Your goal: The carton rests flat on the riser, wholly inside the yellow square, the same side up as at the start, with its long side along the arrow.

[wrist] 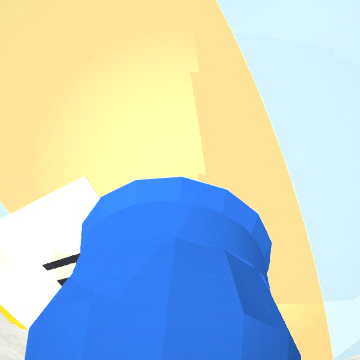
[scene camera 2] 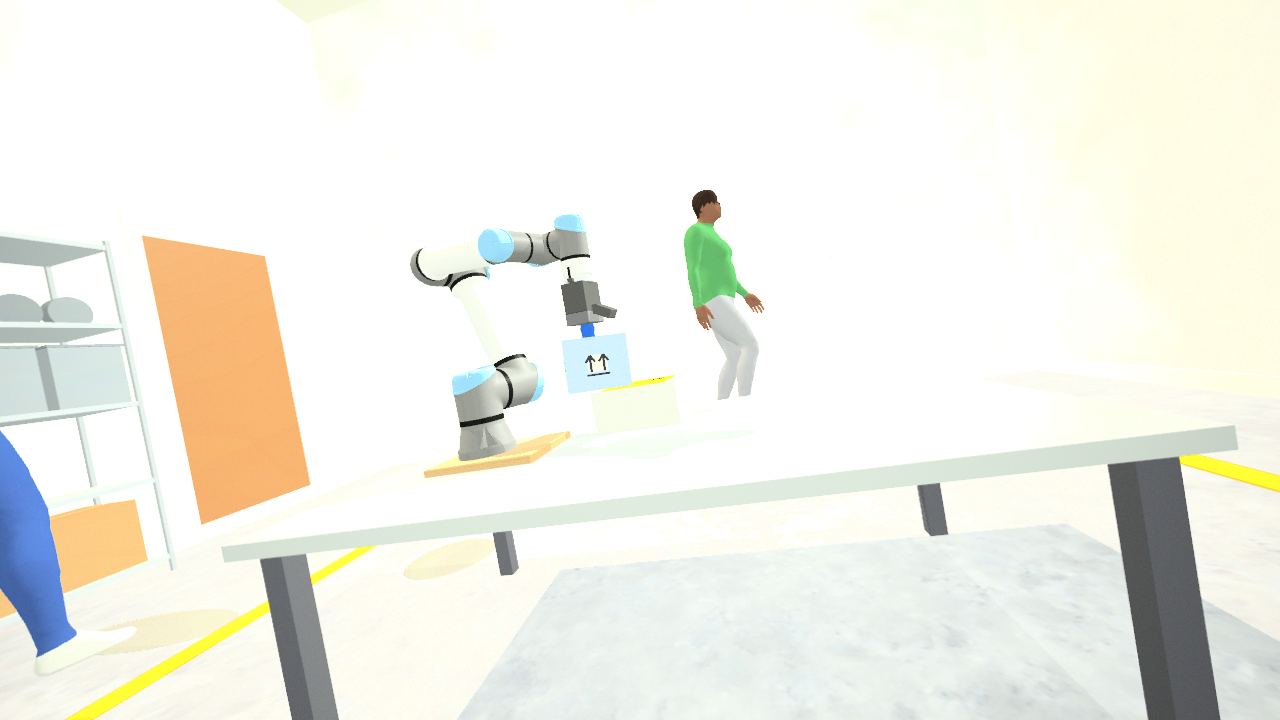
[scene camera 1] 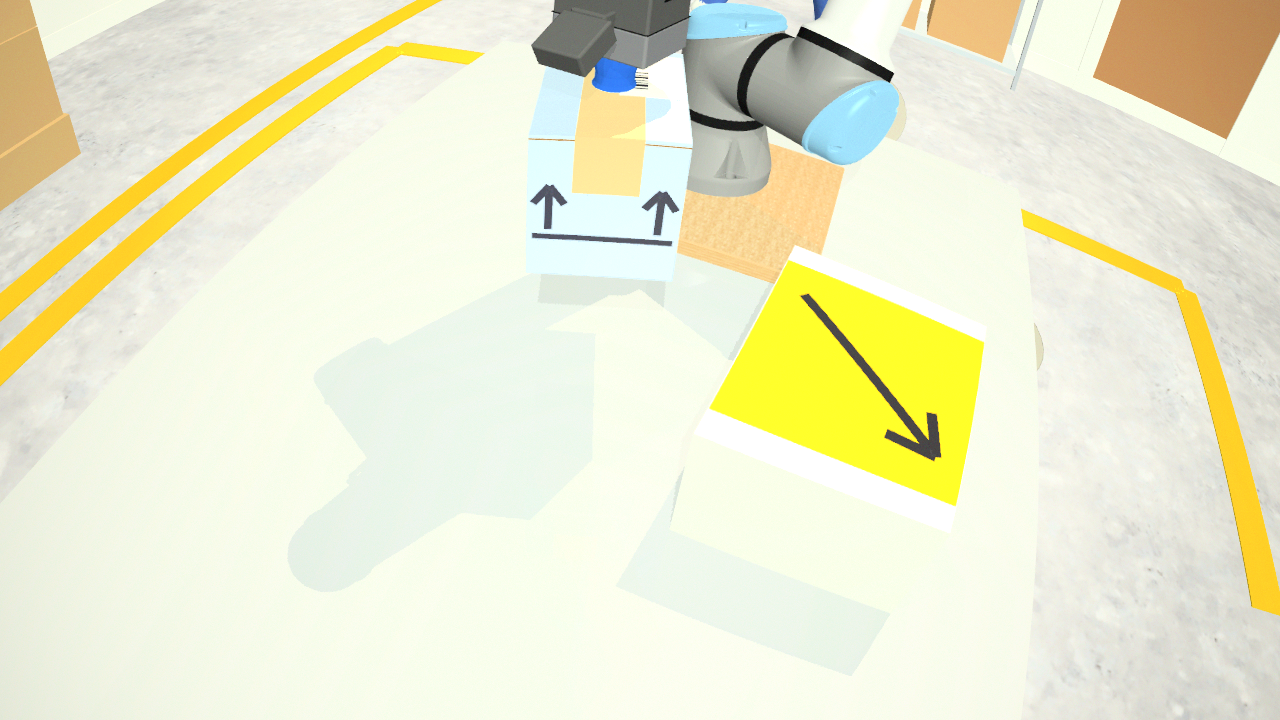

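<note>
A pale blue carton [scene camera 1: 599,214] [scene camera 2: 596,362] with tan tape hangs upright in the air, its two printed arrows pointing up. In the wrist view its taped top [wrist: 125,110] fills much of the picture. My gripper, a blue suction cup [scene camera 1: 614,87] [scene camera 2: 587,334] [wrist: 177,210], is shut on the carton's top. The white riser [scene camera 1: 805,537] [scene camera 2: 635,408] stands on the table, to the right of the carton in scene camera 1. The yellow square [scene camera 1: 859,376] on its top bears a dark arrow [scene camera 1: 866,371] that runs slantwise. The carton is beside the square in that view.
The arm's base stands on a wooden board [scene camera 1: 760,214] [scene camera 2: 537,449] on the white table [scene camera 1: 402,626] [scene camera 2: 716,492]. A person in green [scene camera 2: 711,259] stands behind the table. A shelf rack [scene camera 2: 128,331] stands at the left, with part of a person in blue trousers [scene camera 2: 31,546].
</note>
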